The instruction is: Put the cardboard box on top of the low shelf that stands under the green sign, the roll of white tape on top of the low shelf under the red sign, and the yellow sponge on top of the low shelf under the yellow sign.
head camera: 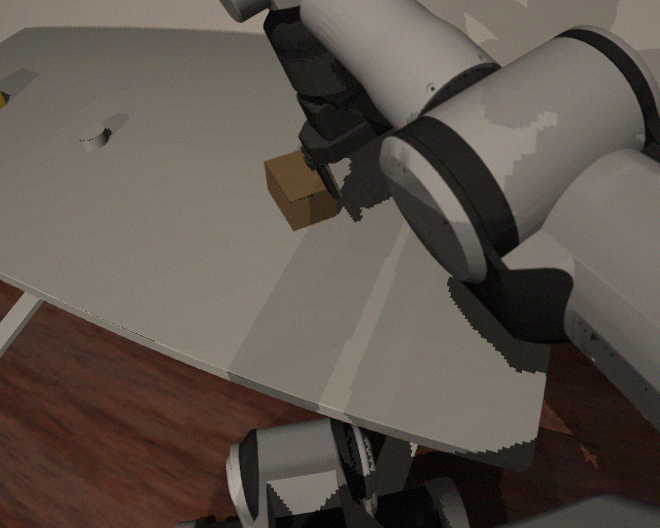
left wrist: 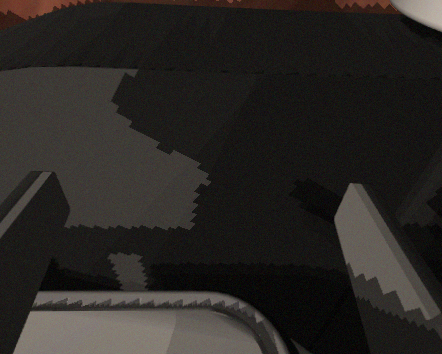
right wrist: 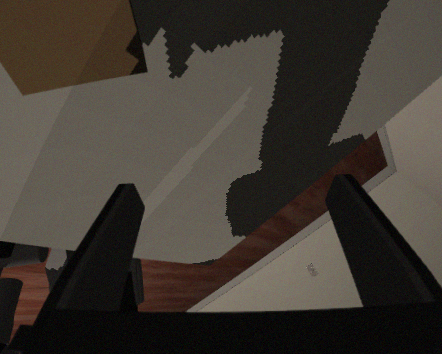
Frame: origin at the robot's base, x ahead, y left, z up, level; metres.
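Where they show: left gripper, between the fingertips: (left wrist: 204,196); right gripper, between the fingertips: (head camera: 376,167) (right wrist: 233,191).
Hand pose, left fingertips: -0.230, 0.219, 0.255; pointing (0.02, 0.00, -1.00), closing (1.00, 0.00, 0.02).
Things, the pixels of their top centre, and the offset from my left fingertips, as dx, dy, dz. "pt": a spot on its surface instead. Level surfaces: height alone.
- brown cardboard box, centre of its top: (head camera: 298,173) +0.568, -0.278, +0.515
- white tape, centre of its top: (head camera: 91,131) +0.813, +0.053, +0.489
- small yellow piece, a spot on its surface: (head camera: 2,99) pt +1.063, +0.325, +0.481
- white table, height of its surface: dz +0.465
- reddish wood floor, height of its surface: dz -0.255
- pale rounded part, a spot on its surface: (left wrist: 125,330) pt -0.046, -0.117, +0.001
The brown cardboard box (head camera: 300,187) (right wrist: 55,45) stands on the white table, partly hidden by a finger in the head view. The roll of white tape (head camera: 93,138) stands farther left on the table. A small yellow piece (head camera: 2,99) at the left picture edge may be the sponge; most of it is cut off. My right gripper (head camera: 335,189) (right wrist: 233,191) is open and empty, close to the box's right side; in its wrist view the box lies beyond the left finger, outside the gap. My left gripper (left wrist: 204,196) is open and empty over a dark, shaded surface. The signs and low shelves do not show.
The white table (head camera: 165,220) (right wrist: 125,150) has its near edge above the reddish wood floor (head camera: 110,396) (right wrist: 165,285). Grey robot parts (head camera: 297,451) show below that edge. A pale rounded part (left wrist: 125,330) lies low between the left fingers. A pale wall shows at the right wrist view's lower right.
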